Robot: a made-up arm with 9 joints.
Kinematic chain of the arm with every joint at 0, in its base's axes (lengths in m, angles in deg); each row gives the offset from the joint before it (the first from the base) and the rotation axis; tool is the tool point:
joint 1: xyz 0 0 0.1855 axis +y
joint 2: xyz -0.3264 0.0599 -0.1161 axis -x
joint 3: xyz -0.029 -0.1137 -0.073 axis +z
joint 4: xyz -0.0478 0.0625 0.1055 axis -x
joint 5: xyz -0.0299 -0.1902 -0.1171 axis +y
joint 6: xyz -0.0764 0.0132 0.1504 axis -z
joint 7: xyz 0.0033 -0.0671 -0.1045 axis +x
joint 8: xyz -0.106 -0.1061 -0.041 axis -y
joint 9: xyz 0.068 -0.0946 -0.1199 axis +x
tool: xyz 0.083 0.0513 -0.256
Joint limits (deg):
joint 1: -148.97..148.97
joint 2: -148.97..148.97
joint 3: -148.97..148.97
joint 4: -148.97..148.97
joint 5: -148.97..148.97
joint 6: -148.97..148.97
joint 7: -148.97..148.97
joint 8: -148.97..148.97
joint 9: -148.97..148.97
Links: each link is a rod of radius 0.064 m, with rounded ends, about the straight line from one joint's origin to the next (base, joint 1, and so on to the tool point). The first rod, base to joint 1, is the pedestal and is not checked.
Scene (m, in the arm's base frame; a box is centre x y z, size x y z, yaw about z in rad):
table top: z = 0
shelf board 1: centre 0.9 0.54 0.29 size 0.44 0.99 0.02 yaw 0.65
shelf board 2: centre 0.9 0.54 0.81 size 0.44 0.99 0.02 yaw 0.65
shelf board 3: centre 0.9 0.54 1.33 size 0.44 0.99 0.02 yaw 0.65
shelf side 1: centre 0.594 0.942 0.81 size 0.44 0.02 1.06 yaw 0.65
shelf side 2: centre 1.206 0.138 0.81 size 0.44 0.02 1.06 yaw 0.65
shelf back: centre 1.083 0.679 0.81 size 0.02 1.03 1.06 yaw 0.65
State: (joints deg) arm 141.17 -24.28 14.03 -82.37 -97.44 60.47 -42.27 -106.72 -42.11
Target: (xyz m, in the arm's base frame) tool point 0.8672 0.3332 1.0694
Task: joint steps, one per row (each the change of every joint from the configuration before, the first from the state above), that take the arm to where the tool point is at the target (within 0.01 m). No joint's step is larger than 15 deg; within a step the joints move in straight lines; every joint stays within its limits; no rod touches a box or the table.
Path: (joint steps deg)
1: -13.43 -0.20 -2.64 2.30 -4.77 8.85 3.13 0.59 10.86
2: -13.44 -0.20 -2.64 2.31 -4.77 8.86 3.13 0.59 10.85
3: -13.43 -0.21 -2.64 2.30 -4.76 8.85 3.13 0.59 10.86
4: 7.43 -0.22 9.26 -3.31 10.49 -7.77 -7.28 -3.17 -9.48
5: 7.43 -0.23 9.25 -3.31 10.50 -7.78 -7.29 -3.17 -9.48
6: 7.42 -0.23 9.25 -3.32 10.50 -7.77 -7.29 -3.17 -9.48
7: 12.62 0.95 4.20 -0.15 0.76 -12.52 4.45 7.76 -9.41
8: 12.62 0.94 4.20 -0.16 0.77 -12.52 4.45 7.75 -9.40

